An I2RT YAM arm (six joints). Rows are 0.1 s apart.
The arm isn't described. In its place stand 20 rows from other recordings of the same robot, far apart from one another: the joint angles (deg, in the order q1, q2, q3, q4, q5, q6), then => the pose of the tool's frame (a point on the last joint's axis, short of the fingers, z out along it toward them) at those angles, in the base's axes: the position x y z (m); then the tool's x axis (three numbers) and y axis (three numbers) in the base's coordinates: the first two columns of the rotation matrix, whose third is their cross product.
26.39 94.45 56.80 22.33 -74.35 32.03 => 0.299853 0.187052 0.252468 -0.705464 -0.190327 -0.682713 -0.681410 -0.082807 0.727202
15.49 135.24 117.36 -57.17 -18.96 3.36 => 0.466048 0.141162 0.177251 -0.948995 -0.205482 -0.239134 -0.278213 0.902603 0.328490
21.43 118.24 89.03 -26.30 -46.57 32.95 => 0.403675 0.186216 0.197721 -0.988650 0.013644 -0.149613 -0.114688 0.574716 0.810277
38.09 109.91 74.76 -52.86 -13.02 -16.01 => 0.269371 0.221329 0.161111 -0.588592 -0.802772 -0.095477 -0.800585 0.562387 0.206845
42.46 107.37 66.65 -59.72 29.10 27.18 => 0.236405 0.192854 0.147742 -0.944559 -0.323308 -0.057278 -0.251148 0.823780 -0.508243
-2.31 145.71 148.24 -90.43 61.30 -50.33 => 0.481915 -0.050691 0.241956 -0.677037 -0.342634 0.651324 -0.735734 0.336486 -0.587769
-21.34 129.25 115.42 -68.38 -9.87 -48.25 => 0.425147 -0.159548 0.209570 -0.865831 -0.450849 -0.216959 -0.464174 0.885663 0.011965
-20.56 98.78 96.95 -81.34 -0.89 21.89 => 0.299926 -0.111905 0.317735 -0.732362 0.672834 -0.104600 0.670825 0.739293 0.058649
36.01 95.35 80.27 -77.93 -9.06 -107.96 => 0.232144 0.175655 0.261539 0.795025 -0.583483 -0.165781 -0.591471 -0.806325 0.001463
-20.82 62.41 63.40 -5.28 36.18 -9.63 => 0.220694 -0.106405 0.404019 -0.208973 -0.064995 -0.975759 0.813632 0.541992 -0.210353
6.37 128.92 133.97 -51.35 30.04 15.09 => 0.495946 0.037434 0.324453 -0.629249 0.156519 -0.761280 0.426190 0.888597 -0.169579
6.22 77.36 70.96 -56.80 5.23 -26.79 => 0.260551 0.025133 0.305725 -0.761874 -0.534538 -0.365810 -0.459782 0.844102 -0.275850
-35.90 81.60 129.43 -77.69 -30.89 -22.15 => 0.166335 -0.097843 0.544478 -0.427283 -0.090125 -0.899615 -0.020040 0.995719 -0.090235
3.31 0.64 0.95 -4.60 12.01 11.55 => 0.109447 -0.001090 0.169635 -0.042998 0.193681 -0.980122 0.162580 0.969309 0.184412
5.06 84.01 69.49 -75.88 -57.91 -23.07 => 0.240408 0.051566 0.279808 -0.900367 -0.288710 -0.325555 -0.428007 0.452780 0.782177
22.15 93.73 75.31 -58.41 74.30 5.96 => 0.297854 0.084247 0.275020 -0.886464 -0.330521 -0.323941 0.194223 0.369646 -0.908647
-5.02 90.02 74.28 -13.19 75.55 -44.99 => 0.340382 -0.064505 0.328696 -0.953128 -0.093373 -0.287798 0.271854 0.153279 -0.950053
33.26 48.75 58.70 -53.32 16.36 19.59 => 0.135530 0.076899 0.339145 -0.660013 -0.048153 -0.749710 -0.141940 0.987963 0.061502
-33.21 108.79 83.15 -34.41 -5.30 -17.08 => 0.341918 -0.219900 0.216676 -0.841814 0.201535 -0.500732 0.271513 0.959877 -0.070126
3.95 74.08 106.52 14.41 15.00 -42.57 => 0.196463 0.004330 0.628508 0.461566 -0.623124 -0.631406 0.573418 0.752646 -0.323598
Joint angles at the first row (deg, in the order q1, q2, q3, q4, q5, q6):
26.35, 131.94, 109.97, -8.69, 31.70, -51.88
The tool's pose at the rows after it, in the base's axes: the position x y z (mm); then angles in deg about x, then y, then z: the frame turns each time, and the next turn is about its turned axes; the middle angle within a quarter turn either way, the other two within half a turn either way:
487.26, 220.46, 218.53, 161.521, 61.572, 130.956
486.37, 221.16, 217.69, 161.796, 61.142, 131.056
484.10, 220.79, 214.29, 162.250, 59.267, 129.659
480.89, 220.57, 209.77, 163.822, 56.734, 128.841
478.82, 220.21, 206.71, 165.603, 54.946, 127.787
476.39, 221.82, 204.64, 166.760, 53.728, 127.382
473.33, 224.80, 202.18, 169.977, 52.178, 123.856
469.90, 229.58, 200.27, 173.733, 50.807, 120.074
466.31, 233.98, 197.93, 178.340, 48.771, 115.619
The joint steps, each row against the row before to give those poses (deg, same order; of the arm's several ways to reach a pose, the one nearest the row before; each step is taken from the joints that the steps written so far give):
0.00, 0.00, 0.00, -1.40, 0.00, 0.24
0.11, 0.00, 0.00, -0.54, -0.02, 0.68
0.06, 0.00, 0.00, -2.23, -0.13, 0.20
0.09, 0.00, 0.01, -2.98, -0.81, 2.10
0.00, 0.00, -0.01, -1.98, -1.11, 1.42
0.24, 0.00, 0.00, -1.40, -0.62, 1.35
0.33, 0.00, 0.00, -1.53, -1.90, -0.04
0.50, 0.00, 0.00, -1.12, -2.20, -0.05
0.42, 0.00, 0.00, -1.35, -3.13, -0.13

